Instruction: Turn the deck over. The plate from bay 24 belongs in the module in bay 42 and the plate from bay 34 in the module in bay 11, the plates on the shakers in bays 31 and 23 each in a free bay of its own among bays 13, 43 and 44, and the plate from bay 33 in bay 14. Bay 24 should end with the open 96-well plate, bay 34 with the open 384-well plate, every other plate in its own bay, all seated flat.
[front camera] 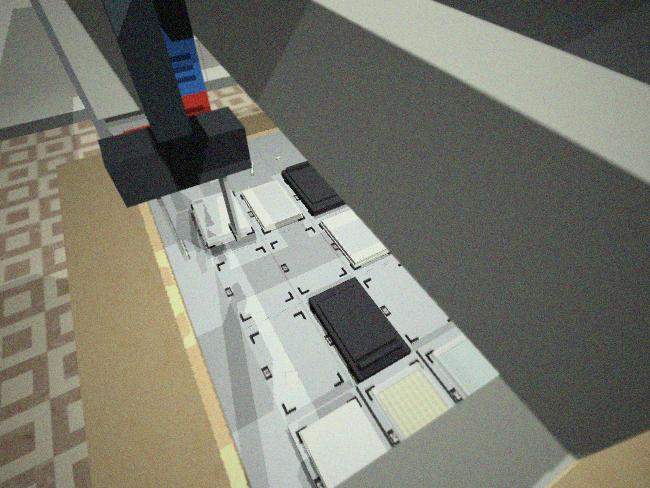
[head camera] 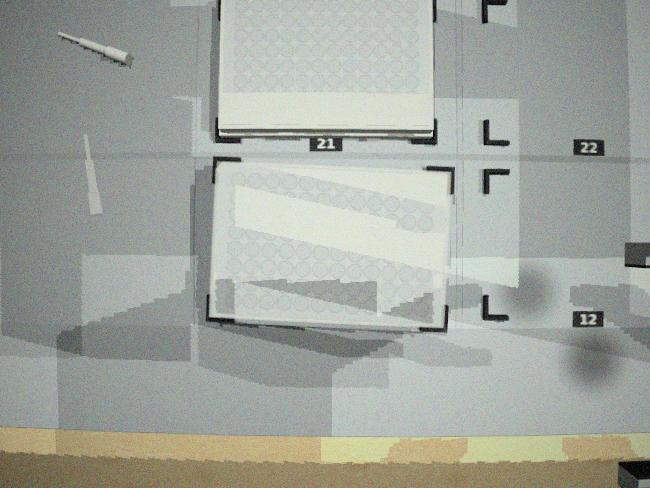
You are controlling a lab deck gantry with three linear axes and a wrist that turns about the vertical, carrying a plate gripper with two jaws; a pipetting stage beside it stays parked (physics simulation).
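Frame: origin at the robot's base, x back, y down, z right, level; millimetres.
Where they show: gripper, fingertip midpoint: (front camera: 210, 242); robot's base, origin of the base link: (front camera: 193, 212) (head camera: 220, 313).
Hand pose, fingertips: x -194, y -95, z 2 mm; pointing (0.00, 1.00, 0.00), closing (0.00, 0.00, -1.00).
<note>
Each offset is from my fingertips to the top centre of the thing. "*": to the spot under its first point.
My gripper (front camera: 212, 248) (head camera: 636, 363) hangs beside bay 11 on the bay 12 side, jaws apart and empty. A clear-topped plate {dx +128, dy +61, dz -44 mm} (front camera: 217, 223) (head camera: 336, 252) lies in bay 11 inside black corner pieces, outline slightly turned in the head view. A white plate {dx +130, dy +80, dz -152 mm} (front camera: 273, 204) (head camera: 325, 110) is in bay 21. The black shakers in bay 31 {dx +134, dy +64, dz -260 mm} (front camera: 312, 188) and bay 23 {dx -202, dy +64, dz -153 mm} (front camera: 359, 330) carry no plate. A pale plate {dx -34, dy +80, dz -259 mm} (front camera: 354, 239) is in bay 32. Bay 14 holds a white plate {dx -362, dy +66, dz -45 mm} (front camera: 343, 441), bay 24 a yellowish well plate {dx -362, dy +66, dz -152 mm} (front camera: 412, 401), bay 34 a bluish plate {dx -362, dy +66, dz -259 mm} (front camera: 464, 365). Bays 41 to 44 are hidden.
Bays 12, 22, 13 and 33 show corner marks and no plate. Two loose white tips {* dx +265, dy +88, dz -161 mm} (head camera: 105, 51) {* dx +273, dy +89, dz -84 mm} (head camera: 91, 178) lie left of bays 21 and 11 in the head view. A big grey beam (front camera: 446, 210) crosses the front view. A blue and red box (front camera: 183, 68) stands behind.
</note>
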